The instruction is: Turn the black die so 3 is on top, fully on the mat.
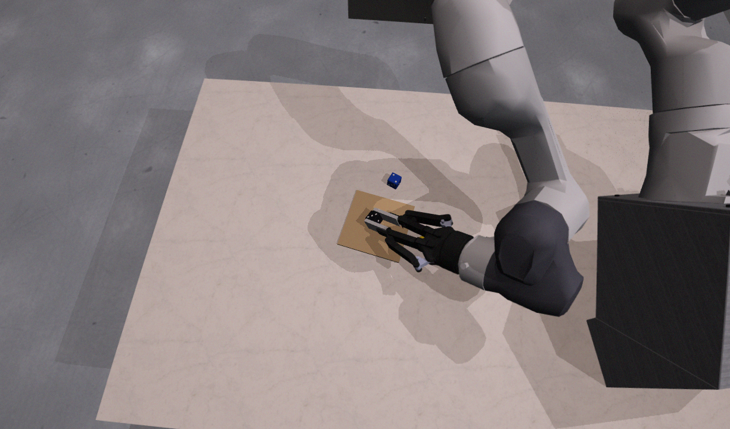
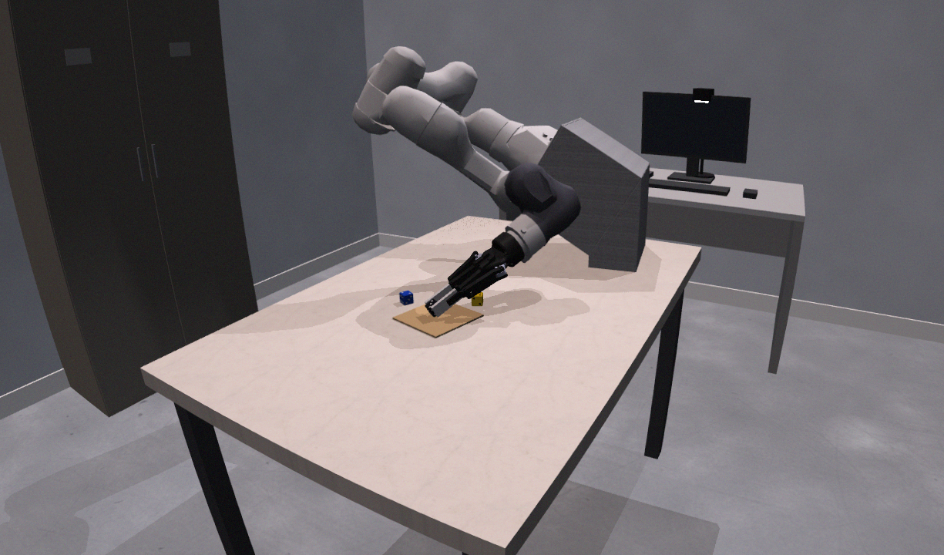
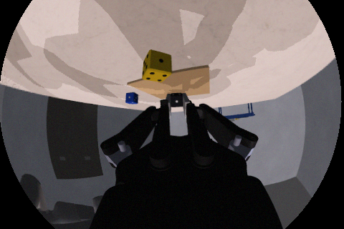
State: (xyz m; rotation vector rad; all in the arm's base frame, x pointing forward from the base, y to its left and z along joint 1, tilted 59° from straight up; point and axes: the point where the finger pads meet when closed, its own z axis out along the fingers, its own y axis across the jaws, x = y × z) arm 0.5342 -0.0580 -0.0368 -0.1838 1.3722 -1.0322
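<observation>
Now: hand 20 mm short of the black die, 10 mm to the left of it and 10 mm above it. Round my hand: tan mat 10 mm ahead, 10 mm to the right, 40 mm below; blue die 20 mm behind, 120 mm to the right, 30 mm below; yellow die 90 mm behind, 30 mm to the left, 30 mm below.
</observation>
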